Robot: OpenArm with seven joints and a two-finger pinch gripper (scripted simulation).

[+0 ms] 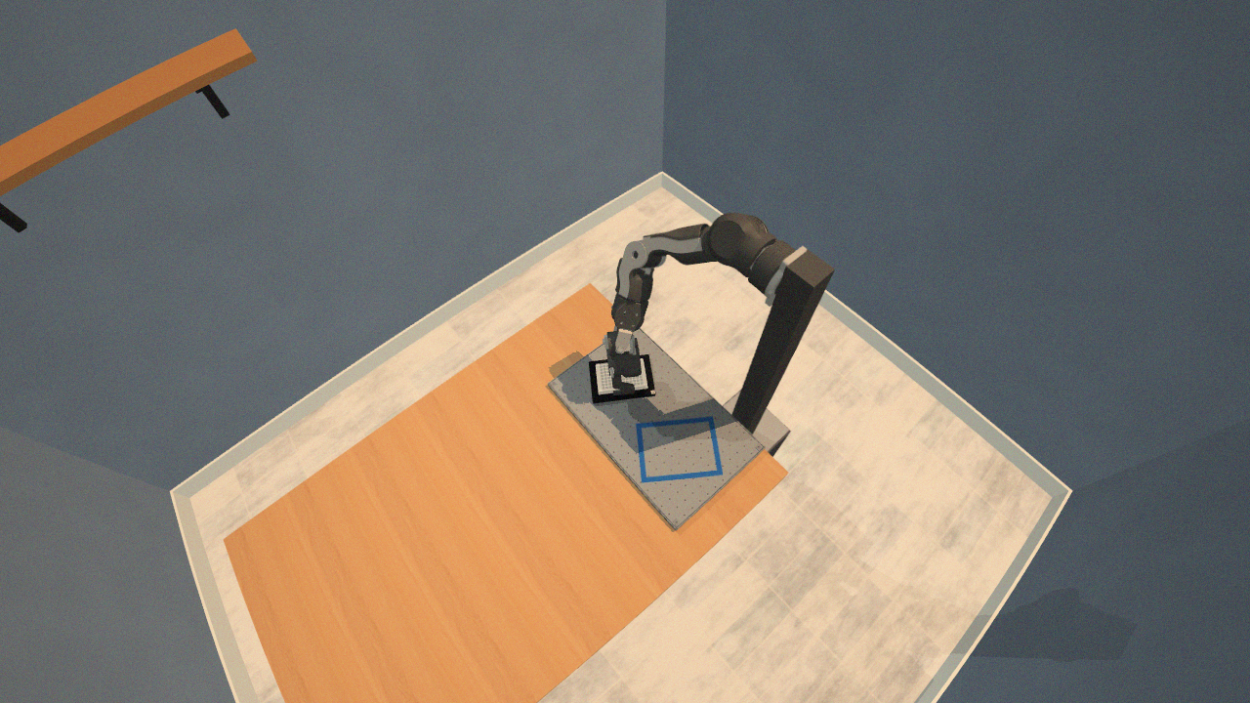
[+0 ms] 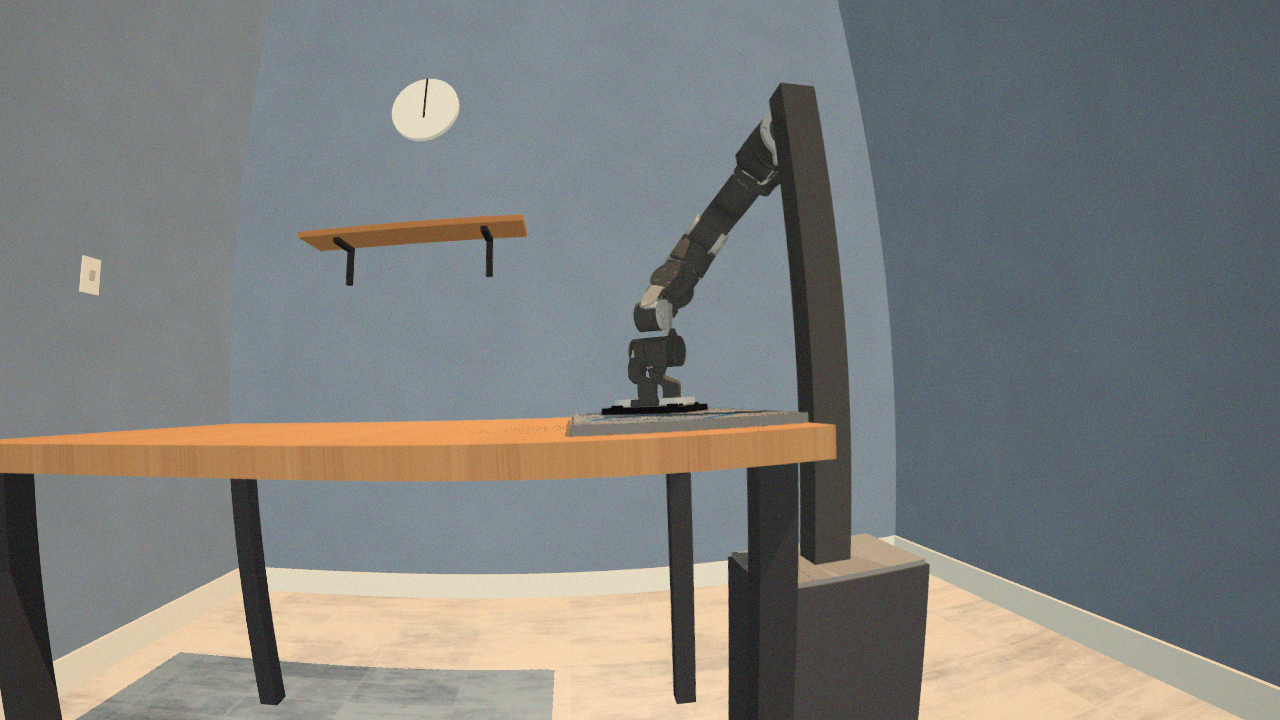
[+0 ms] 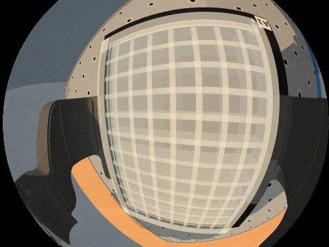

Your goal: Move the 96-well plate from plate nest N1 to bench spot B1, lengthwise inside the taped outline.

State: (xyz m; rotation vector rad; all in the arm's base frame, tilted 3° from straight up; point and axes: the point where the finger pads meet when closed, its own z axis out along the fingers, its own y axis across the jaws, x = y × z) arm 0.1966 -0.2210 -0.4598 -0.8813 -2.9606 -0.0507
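The 96-well plate lies right at my hand. Round my hand: black plate nest: 10 mm below.
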